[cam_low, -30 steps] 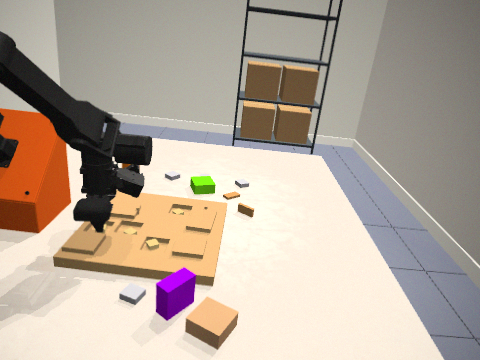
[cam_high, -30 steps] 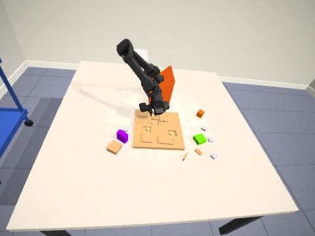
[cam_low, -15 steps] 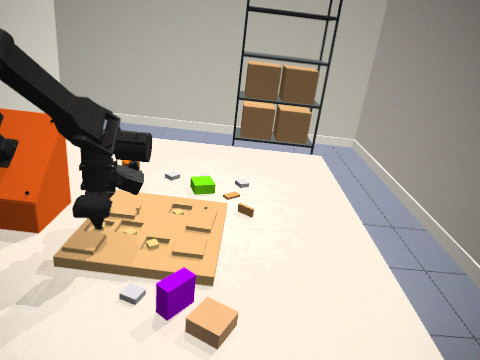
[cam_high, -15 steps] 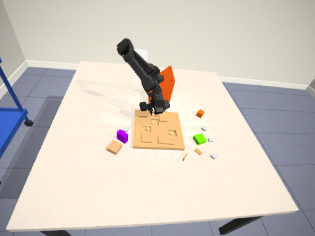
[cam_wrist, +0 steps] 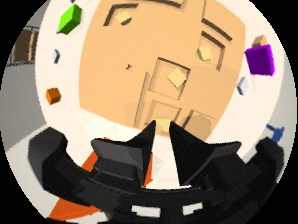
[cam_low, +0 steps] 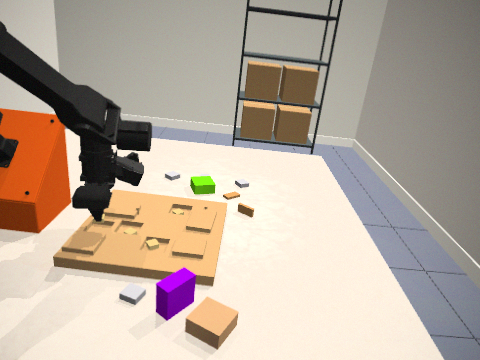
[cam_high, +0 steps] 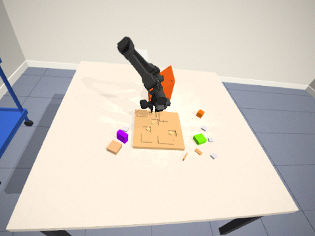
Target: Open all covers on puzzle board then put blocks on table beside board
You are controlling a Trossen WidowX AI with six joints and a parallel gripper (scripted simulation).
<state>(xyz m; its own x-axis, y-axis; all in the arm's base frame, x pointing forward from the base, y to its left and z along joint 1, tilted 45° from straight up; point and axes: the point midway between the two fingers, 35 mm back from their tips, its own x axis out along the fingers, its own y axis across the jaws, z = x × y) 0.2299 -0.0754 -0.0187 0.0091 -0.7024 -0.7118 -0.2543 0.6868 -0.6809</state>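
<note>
Now: gripper tip 100 mm short of the tan puzzle board, 10 mm to the right of it and 20 mm above it. Also, from my gripper tip: green block: 180 mm ahead, 290 mm to the left, 30 mm below; grey piece: 130 mm ahead, 170 mm to the right, 30 mm below; purple block: 200 mm ahead, 180 mm to the right, 10 mm below.
</note>
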